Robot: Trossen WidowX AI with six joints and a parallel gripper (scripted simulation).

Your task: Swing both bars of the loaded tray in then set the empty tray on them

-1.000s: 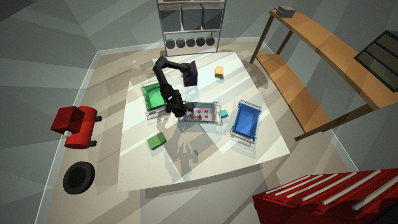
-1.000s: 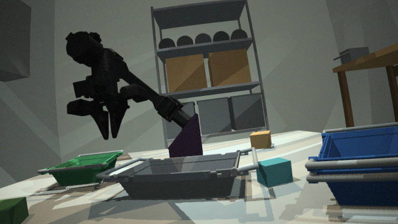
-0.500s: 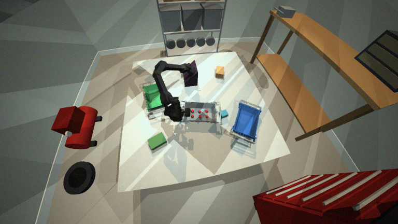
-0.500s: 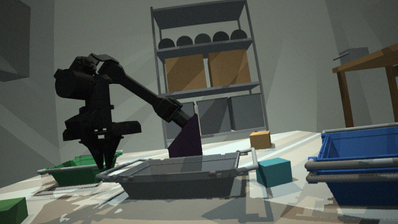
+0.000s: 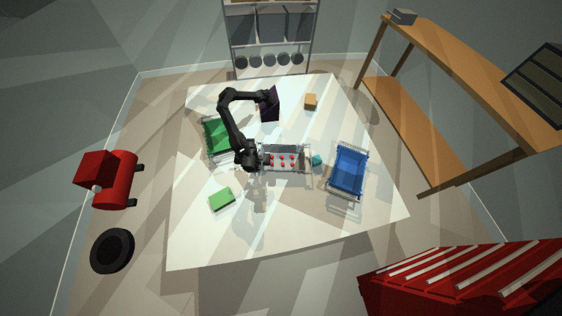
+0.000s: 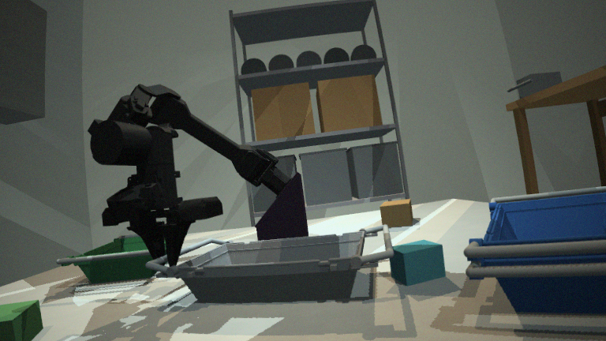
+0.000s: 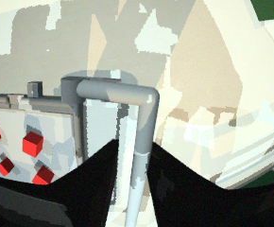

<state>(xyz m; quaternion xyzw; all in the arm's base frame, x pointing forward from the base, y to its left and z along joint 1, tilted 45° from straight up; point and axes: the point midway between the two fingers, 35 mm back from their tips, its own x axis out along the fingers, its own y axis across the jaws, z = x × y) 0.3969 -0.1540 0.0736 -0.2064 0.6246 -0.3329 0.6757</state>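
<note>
My gripper tip is 37 cm to the right of the teal block, 3 cm above it and 1 cm short of it. From my gripper tip the other things lie so: green block 19 cm to the right, 16 cm ahead, 3 cm below; green tray 25 cm behind, 20 cm to the right, 1 cm below; orange block 47 cm to the left, 47 cm behind, 2 cm below.
</note>
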